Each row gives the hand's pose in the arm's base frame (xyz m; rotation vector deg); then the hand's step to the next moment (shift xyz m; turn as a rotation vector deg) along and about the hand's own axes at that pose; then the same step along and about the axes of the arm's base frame.
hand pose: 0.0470 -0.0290 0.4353 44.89 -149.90 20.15
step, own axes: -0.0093 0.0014 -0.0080 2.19 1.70 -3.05
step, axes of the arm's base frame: 0.0087 0.0083 0.0030 -1.77 1.39 3.45
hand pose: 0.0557 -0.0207 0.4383 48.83 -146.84 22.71
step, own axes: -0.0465 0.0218 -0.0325 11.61 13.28 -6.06
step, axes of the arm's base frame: 0.0298 0.0528 0.0040 -14.95 6.76 8.87
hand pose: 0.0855 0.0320 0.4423 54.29 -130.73 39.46
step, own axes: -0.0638 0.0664 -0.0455 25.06 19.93 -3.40
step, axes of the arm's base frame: 0.0014 0.0993 -0.0263 -28.65 3.00 14.39
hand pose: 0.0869 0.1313 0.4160 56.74 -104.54 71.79
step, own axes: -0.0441 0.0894 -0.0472 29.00 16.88 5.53
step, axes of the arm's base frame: -0.0523 0.0750 -0.0616 -28.90 -7.00 16.51
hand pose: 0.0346 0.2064 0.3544 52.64 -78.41 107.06
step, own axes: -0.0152 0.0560 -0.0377 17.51 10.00 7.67
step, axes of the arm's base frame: -0.0436 0.0207 -0.0496 -16.58 -8.35 10.99
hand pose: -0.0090 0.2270 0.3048 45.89 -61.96 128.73
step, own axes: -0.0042 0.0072 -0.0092 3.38 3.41 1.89
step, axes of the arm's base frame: -0.0045 0.0027 -0.0112 -4.07 -2.76 1.58
